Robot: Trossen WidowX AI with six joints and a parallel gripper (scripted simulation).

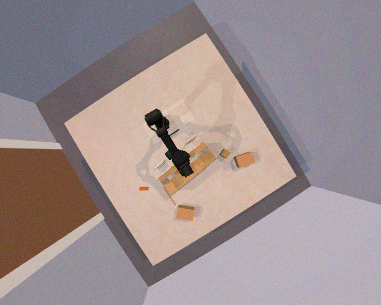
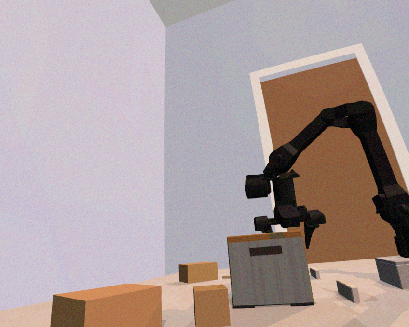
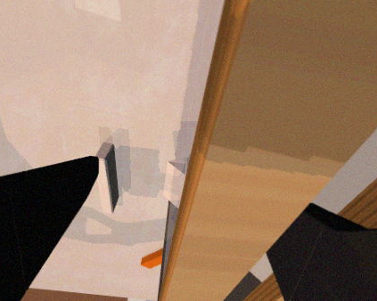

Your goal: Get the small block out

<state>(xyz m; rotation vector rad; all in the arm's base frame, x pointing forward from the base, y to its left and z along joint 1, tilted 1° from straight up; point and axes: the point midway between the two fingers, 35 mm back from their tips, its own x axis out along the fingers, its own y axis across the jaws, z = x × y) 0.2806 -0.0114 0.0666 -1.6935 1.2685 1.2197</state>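
My gripper tip is now 60 mm short of the tan block and 10 mm to the left of it. Round my gripper tip: thin stick 210 mm ahead, 140 mm to the right, 80 mm below; clear-fronted wooden box 50 mm to the left, 30 mm below, 20 mm ahead; orange piece 300 mm to the right, 90 mm ahead, 80 mm below.
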